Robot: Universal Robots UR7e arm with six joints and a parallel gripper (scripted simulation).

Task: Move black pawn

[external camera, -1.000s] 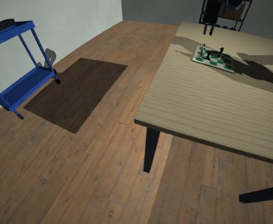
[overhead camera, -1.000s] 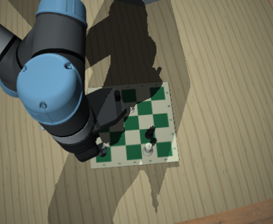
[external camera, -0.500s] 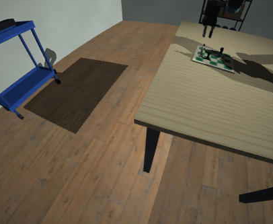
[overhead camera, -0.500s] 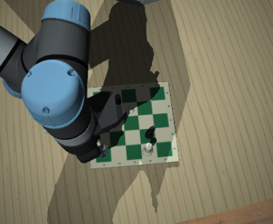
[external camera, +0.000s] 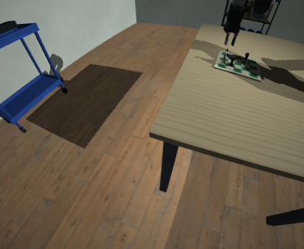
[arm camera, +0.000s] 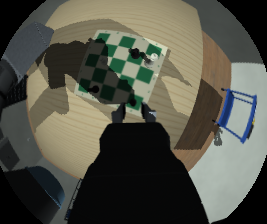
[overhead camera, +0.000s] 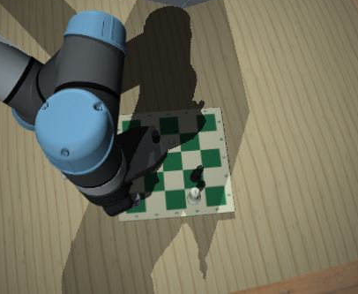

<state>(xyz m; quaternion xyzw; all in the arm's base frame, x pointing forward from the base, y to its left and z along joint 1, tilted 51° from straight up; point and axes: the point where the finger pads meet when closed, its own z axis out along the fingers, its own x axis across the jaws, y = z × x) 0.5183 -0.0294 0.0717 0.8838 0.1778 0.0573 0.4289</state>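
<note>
The small black piece lies 6 cm below my hand. Also, from my hand: white chess piece: 11 cm to the left, 4 cm below, 2 cm ahead; then chessboard: 9 cm to the left, 7 cm below, 6 cm behind.
</note>
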